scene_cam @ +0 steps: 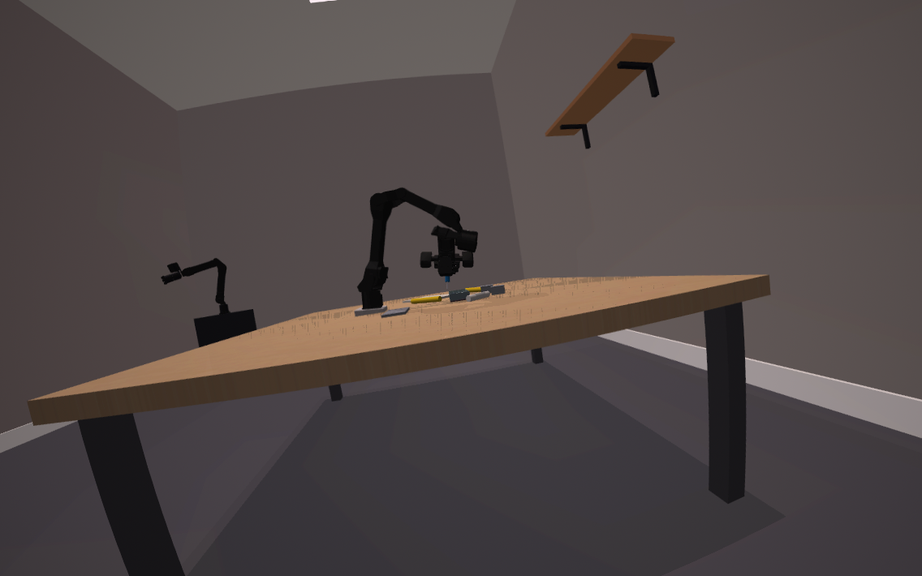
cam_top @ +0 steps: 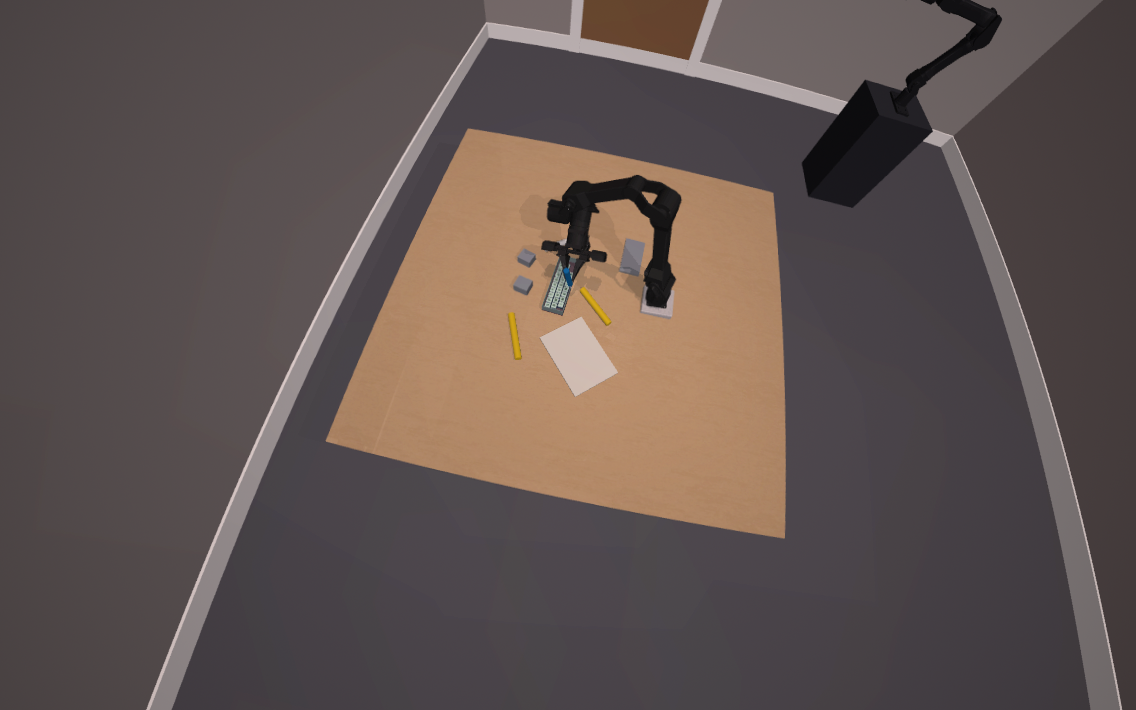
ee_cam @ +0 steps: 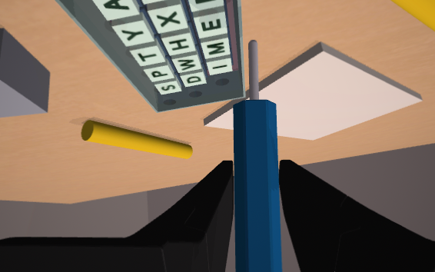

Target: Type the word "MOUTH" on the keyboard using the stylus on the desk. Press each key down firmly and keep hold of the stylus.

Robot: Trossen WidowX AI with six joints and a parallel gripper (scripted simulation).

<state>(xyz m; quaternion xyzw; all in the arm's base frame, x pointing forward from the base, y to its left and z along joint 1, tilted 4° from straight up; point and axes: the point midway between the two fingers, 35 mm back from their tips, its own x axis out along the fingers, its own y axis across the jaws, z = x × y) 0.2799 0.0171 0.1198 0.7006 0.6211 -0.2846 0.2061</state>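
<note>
Right now my gripper tip is 60 mm short of the white cylinder, 190 mm to the left of it and 80 mm above it. From my gripper tip the other things lie so: grey block (140 mm ahead, 80 mm below); then yellow pencil (100 mm behind, 20 mm to the left, 80 mm below); then blue stylus (10 mm below).
</note>
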